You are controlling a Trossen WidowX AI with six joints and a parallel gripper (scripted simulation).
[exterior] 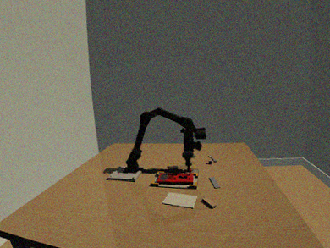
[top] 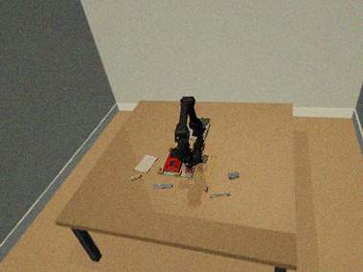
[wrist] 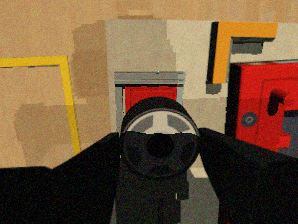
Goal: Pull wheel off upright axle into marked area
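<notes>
My gripper tip is now 3 cm above the dark upright axle. Round my gripper tip: grey plate (5 cm behind, 10 cm to the right, 5 cm below); white card (31 cm to the right, 6 cm below); wheel (right at my gripper tip).
</notes>
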